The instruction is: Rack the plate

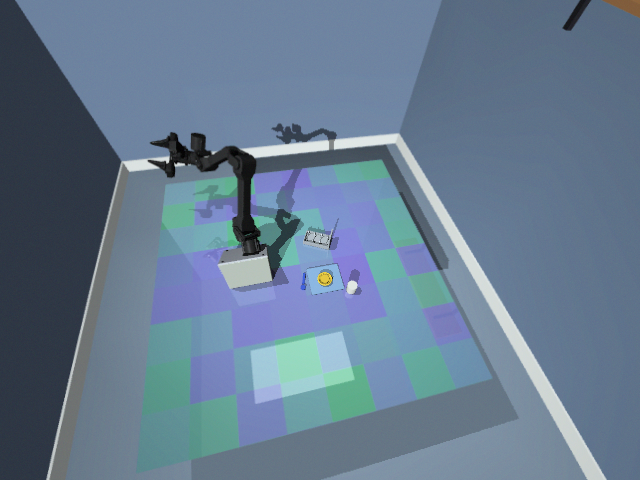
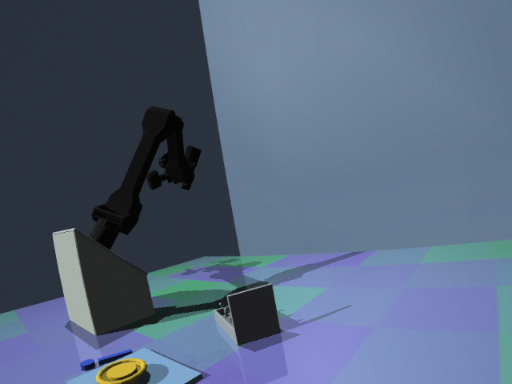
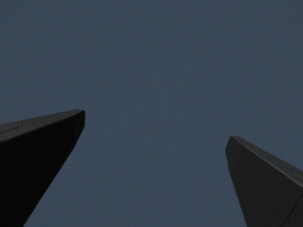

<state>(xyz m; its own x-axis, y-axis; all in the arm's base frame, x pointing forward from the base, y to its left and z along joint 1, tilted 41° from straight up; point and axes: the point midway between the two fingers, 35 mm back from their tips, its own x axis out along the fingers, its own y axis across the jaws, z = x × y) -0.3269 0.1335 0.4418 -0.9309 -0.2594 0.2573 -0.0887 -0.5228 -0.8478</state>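
The yellow plate is 68 cm ahead of my gripper tip, 47 cm to the right of it and 38 cm below it. From my gripper tip the other things lie so: grey dish rack 68 cm ahead, 37 cm below, 25 cm to the right; small white cup 79 cm ahead, 53 cm to the right, 37 cm below; blue spoon 58 cm ahead, 48 cm to the right, 39 cm below.
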